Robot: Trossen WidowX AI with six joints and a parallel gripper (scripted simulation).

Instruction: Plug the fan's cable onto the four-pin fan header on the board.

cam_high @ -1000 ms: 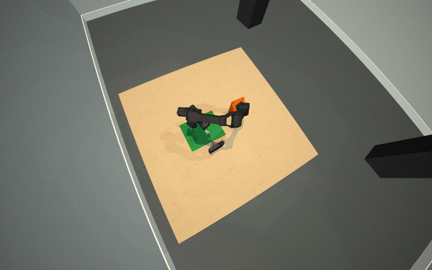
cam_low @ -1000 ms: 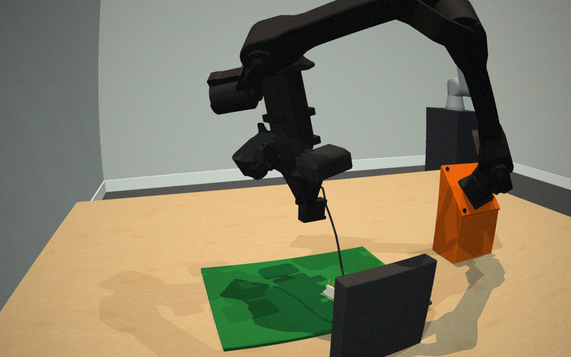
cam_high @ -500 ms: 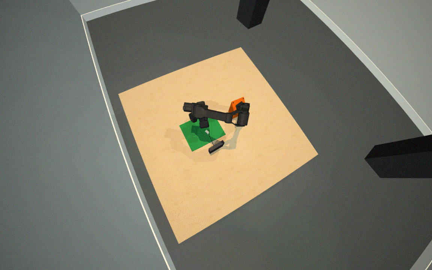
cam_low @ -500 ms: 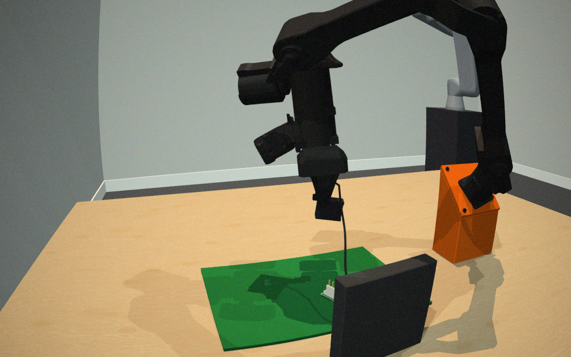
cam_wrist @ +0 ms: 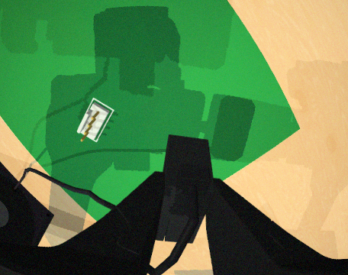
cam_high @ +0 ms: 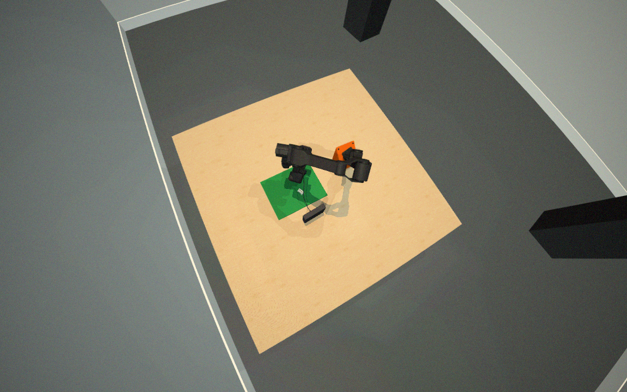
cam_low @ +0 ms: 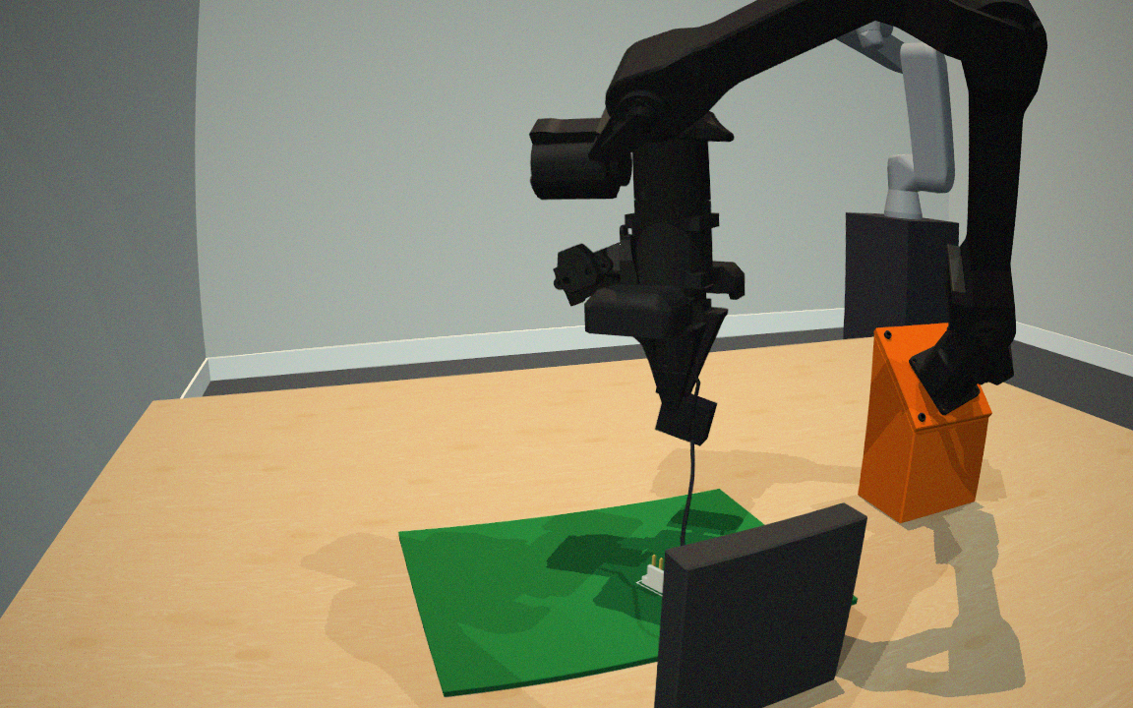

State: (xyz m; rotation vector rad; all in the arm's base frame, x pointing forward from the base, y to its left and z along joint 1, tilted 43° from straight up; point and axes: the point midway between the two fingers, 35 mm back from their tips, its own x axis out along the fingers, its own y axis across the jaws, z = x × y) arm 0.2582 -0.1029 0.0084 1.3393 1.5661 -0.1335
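The green board is 70 mm ahead of my gripper tip, 30 mm to the left of it and 140 mm below it. From my gripper tip the other things lie so: black fan: 70 mm ahead, 210 mm to the left, 60 mm below; then black plug: 10 mm behind, 10 mm to the left, 10 mm below.
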